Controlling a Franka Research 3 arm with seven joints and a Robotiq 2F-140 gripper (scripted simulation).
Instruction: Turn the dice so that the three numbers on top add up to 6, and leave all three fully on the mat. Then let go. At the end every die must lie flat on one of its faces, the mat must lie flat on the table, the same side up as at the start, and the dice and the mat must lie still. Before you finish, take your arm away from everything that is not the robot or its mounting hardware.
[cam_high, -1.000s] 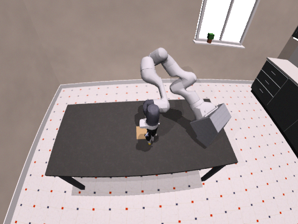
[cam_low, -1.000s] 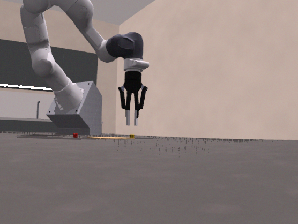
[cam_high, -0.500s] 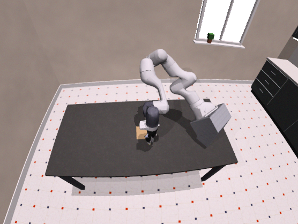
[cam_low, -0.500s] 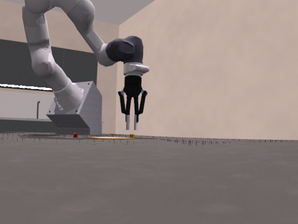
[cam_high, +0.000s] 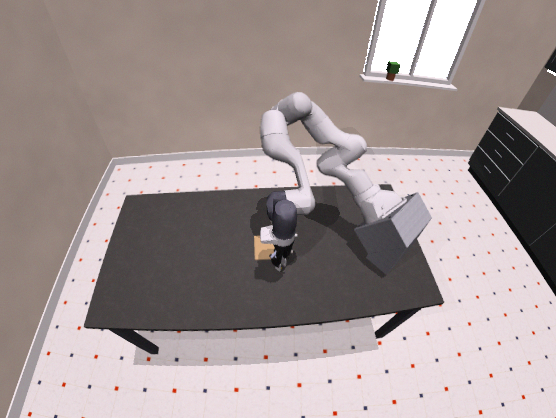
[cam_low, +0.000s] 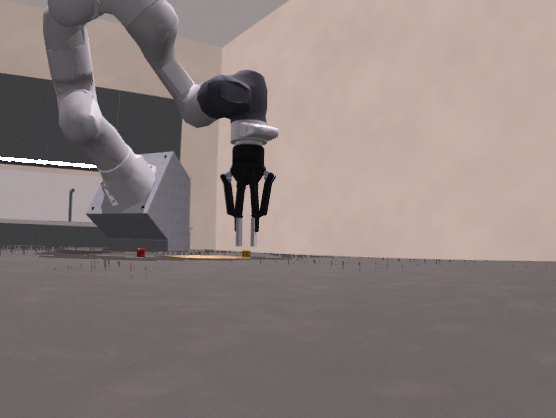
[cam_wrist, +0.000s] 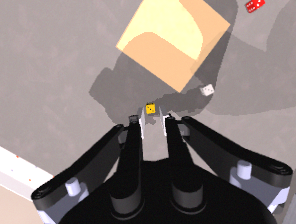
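Now: the yellow die 5 cm below my hand. The rest, counted from my hand: tan mat: 1 cm ahead, 14 cm to the right, 6 cm below; then red die: 10 cm behind, 22 cm to the right, 5 cm below; then white die: 8 cm behind, 7 cm to the right, 5 cm below.
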